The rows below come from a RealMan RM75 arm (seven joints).
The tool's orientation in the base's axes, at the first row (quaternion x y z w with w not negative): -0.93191, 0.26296, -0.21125, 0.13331
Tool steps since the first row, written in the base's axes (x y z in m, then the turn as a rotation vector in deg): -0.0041, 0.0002, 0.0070, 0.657, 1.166, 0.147; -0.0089, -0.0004, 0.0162, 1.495, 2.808, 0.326; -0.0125, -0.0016, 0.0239, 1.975, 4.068, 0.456; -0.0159, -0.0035, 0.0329, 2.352, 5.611, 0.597; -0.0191, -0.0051, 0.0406, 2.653, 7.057, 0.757; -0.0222, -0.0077, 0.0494, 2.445, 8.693, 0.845; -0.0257, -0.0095, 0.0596, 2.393, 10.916, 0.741; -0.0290, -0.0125, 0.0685, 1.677, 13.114, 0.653
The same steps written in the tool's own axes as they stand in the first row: -0.0010, -0.0009, -0.0080, -0.082, -1.301, 0.336; -0.0014, -0.0016, -0.0184, -0.274, -3.086, 0.794; -0.0010, -0.0018, -0.0269, -0.550, -4.382, 1.076; 0.0003, -0.0020, -0.0367, -1.056, -5.871, 1.339; 0.0012, -0.0021, -0.0451, -1.562, -7.253, 1.537; 0.0030, -0.0018, -0.0546, -2.588, -8.546, 1.589; 0.0046, -0.0024, -0.0654, -3.877, -10.323, 1.961; 0.0066, -0.0017, -0.0751, -5.659, -11.797, 2.008
